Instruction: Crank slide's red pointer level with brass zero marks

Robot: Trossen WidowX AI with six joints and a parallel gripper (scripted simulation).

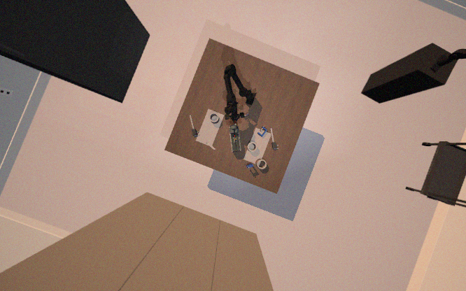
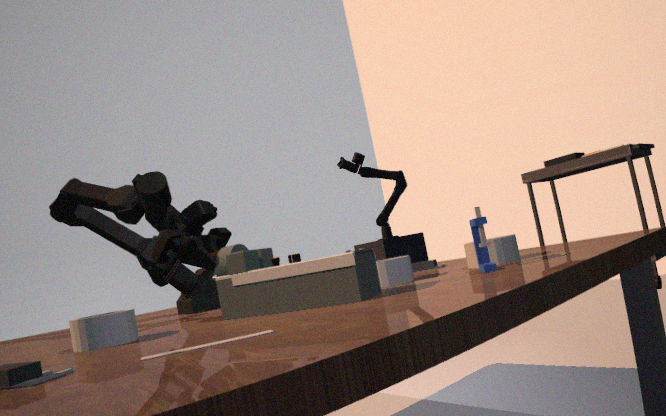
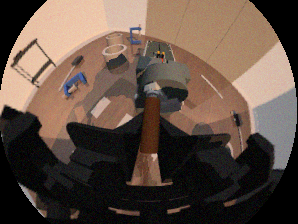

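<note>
The crank handle lies 1 cm behind my gripper tip, 1 cm to the right of it and 3 cm above it. Also, from my gripper tip: red pointer 12 cm ahead, 6 cm to the left; thin white rod 33 cm ahead, 13 cm to the right, 9 cm below.
</note>
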